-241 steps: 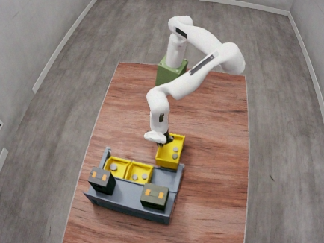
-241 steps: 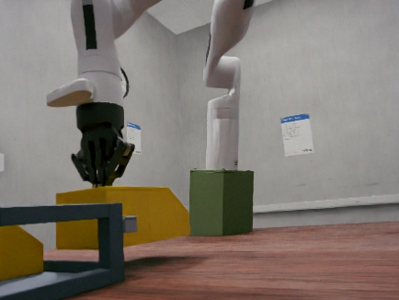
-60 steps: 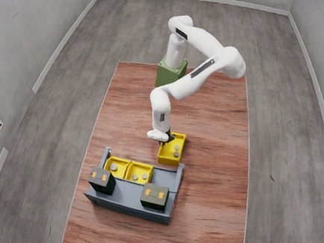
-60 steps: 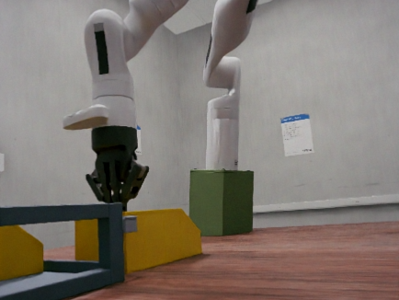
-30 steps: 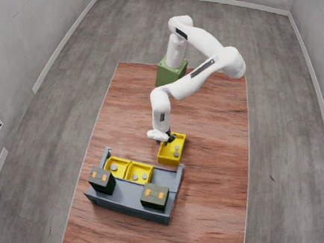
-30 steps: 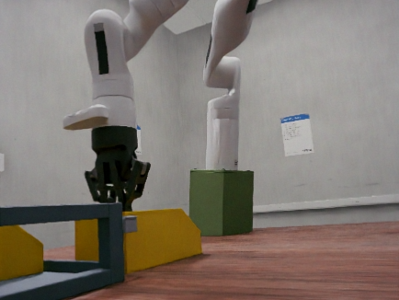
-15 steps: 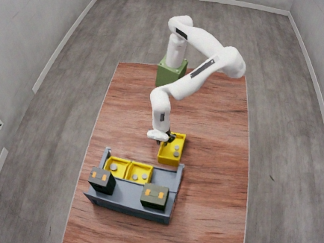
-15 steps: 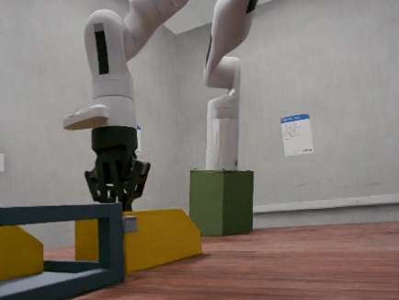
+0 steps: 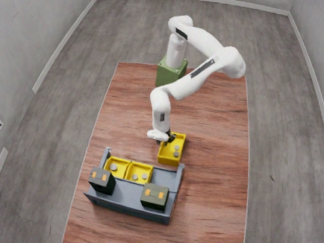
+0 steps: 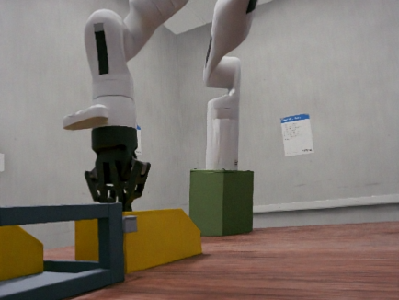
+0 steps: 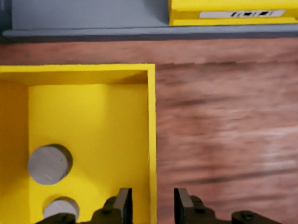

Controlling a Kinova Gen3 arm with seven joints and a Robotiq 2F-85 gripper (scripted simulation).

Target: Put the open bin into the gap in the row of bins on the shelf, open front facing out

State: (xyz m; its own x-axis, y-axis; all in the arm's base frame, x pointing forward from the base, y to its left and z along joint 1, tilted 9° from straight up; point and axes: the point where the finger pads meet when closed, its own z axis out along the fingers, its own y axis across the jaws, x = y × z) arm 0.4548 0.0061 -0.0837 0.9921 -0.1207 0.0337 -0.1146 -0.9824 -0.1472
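Right now my hand is 7 cm to the right of the grey disc part, 6 cm above it and 3 cm short of it. Also, from my hand: grey shelf 23 cm ahead, 9 cm to the right.
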